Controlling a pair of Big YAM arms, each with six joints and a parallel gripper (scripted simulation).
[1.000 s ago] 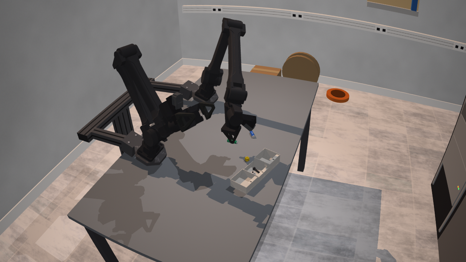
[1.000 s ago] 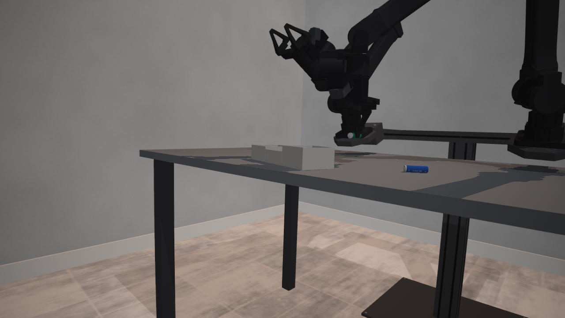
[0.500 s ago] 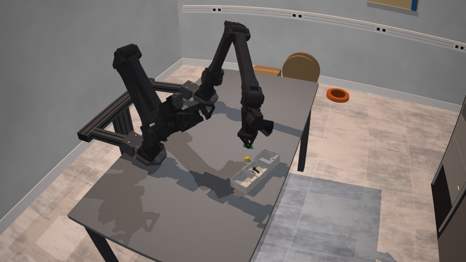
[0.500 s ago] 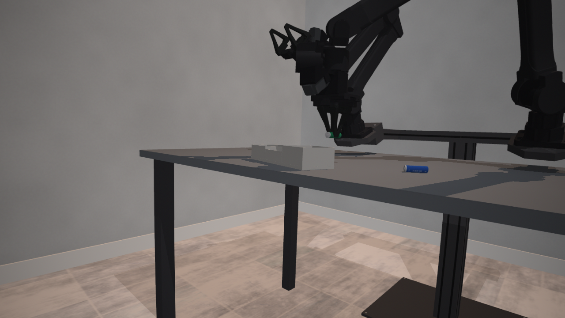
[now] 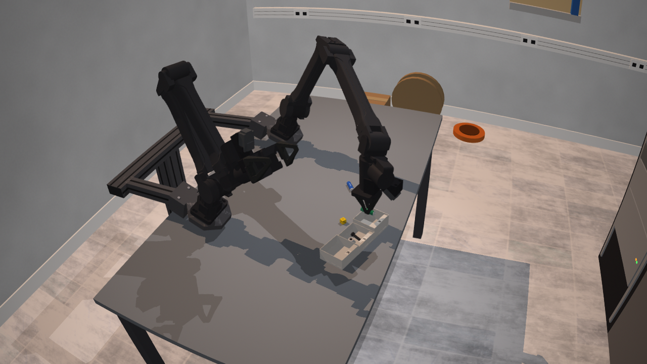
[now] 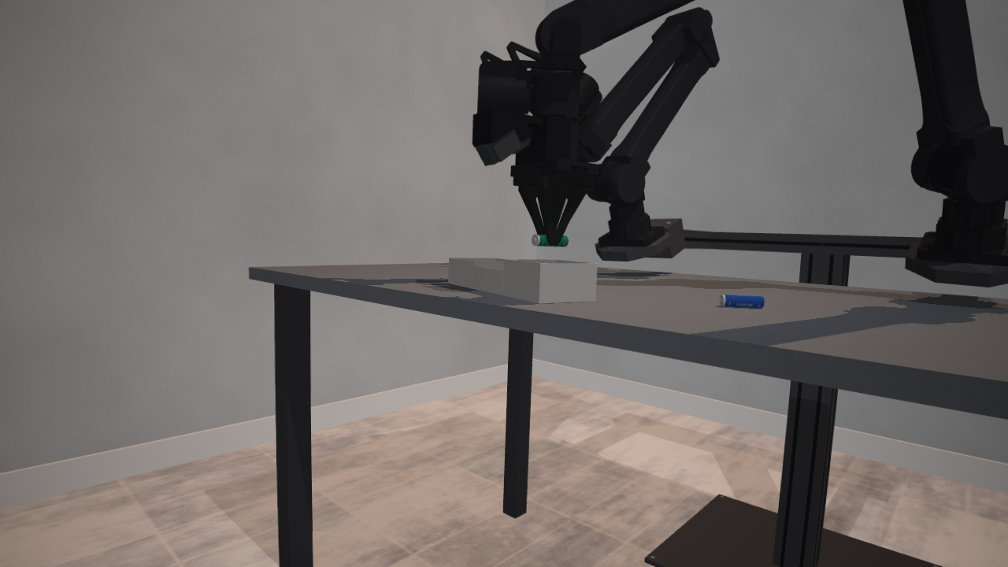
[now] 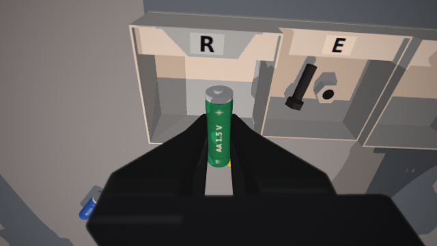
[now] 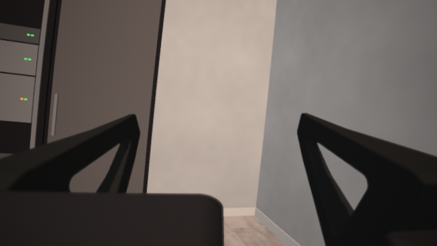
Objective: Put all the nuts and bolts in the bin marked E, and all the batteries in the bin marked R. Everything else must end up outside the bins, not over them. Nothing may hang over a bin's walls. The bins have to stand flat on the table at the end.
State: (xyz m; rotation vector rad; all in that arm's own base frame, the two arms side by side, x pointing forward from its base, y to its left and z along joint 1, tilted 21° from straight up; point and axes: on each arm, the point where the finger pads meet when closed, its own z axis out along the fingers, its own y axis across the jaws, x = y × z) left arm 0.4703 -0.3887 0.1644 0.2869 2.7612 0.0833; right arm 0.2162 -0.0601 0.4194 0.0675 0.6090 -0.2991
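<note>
Right now the blue battery is 13 cm behind my left hand, 20 cm to the left of it and 7 cm below it. From my left hand the other things lie so: green battery (right at my left hand); bin row (2 cm behind, 7 cm to the right, 5 cm below); black bolt (2 cm behind, 6 cm to the right, 6 cm below).
</note>
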